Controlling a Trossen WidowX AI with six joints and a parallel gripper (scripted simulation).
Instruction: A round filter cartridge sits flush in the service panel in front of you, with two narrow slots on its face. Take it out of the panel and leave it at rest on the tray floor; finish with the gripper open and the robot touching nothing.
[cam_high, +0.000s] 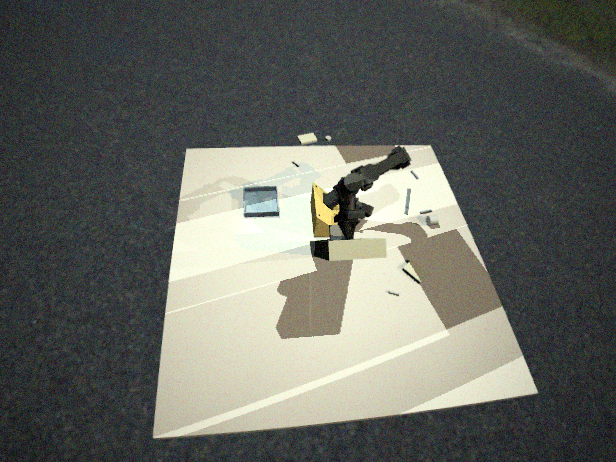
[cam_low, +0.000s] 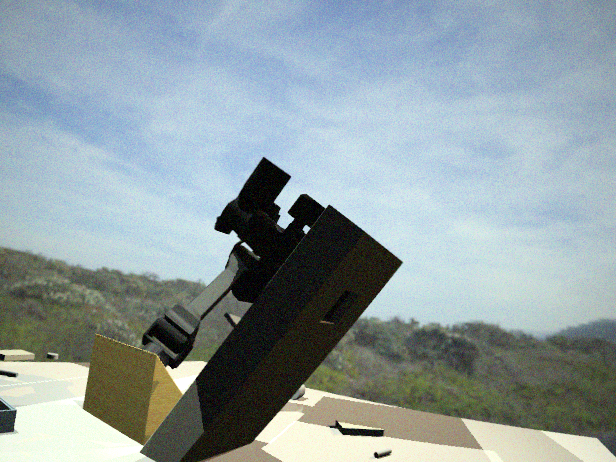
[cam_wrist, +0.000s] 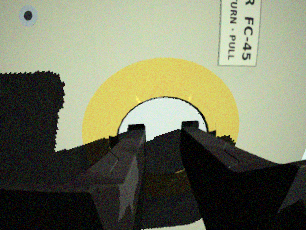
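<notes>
My gripper tip is 10 mm short of the round filter cartridge and 10 mm above it. Also, from my gripper tip: blue-grey tray (390 mm behind, 320 mm to the right, 270 mm below).
</notes>
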